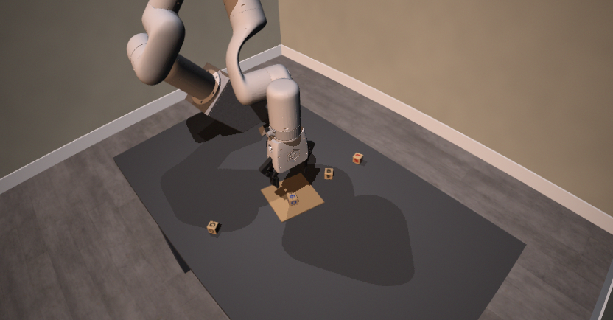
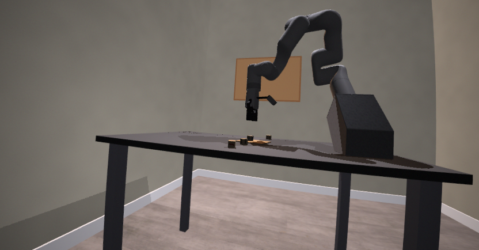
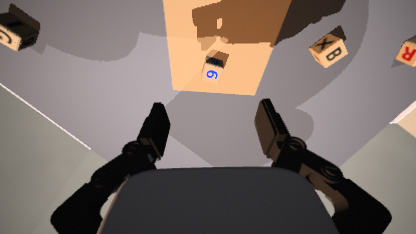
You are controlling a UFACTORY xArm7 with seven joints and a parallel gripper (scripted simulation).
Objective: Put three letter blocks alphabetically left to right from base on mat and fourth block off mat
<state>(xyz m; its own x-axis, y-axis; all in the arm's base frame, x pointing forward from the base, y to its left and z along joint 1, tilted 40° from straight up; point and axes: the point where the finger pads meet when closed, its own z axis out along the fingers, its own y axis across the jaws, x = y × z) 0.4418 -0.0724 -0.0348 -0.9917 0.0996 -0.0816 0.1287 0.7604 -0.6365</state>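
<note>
Now: hand 110 mm above the tan mat, 20 mm to the right of it and 20 mm past it.
</note>
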